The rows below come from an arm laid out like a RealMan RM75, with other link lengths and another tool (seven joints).
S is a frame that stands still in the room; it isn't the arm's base.
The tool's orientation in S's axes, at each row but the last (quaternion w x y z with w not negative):
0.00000 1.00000 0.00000 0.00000
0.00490 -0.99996 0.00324 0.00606
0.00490 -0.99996 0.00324 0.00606
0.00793 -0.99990 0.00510 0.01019
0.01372 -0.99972 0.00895 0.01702
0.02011 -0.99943 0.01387 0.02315
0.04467 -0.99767 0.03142 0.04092
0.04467 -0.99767 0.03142 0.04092
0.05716 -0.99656 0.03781 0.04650
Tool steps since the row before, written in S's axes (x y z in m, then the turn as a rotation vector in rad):
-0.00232 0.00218 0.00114 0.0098 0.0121 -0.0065
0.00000 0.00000 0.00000 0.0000 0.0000 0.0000
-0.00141 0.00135 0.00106 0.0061 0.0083 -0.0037
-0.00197 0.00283 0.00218 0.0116 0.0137 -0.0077
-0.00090 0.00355 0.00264 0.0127 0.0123 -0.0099
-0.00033 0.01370 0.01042 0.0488 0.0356 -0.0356
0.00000 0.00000 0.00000 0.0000 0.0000 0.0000
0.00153 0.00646 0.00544 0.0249 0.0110 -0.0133
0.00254 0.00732 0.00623 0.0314 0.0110 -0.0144
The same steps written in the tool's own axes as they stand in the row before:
-0.00232 -0.00218 -0.00114 0.0098 -0.0121 0.0065
0.00000 0.00000 0.00000 0.0000 0.0000 0.0000
-0.00143 -0.00135 -0.00103 0.0061 -0.0083 0.0037
-0.00204 -0.00284 -0.00209 0.0116 -0.0137 0.0077
-0.00105 -0.00360 -0.00251 0.0128 -0.0123 0.0098
-0.00118 -0.01409 -0.00983 0.0494 -0.0355 0.0348
0.00000 0.00000 0.00000 0.0000 0.0000 0.0000
0.00068 -0.00699 -0.00493 0.0252 -0.0114 0.0122
0.00140 -0.00814 -0.00553 0.0318 -0.0118 0.0128

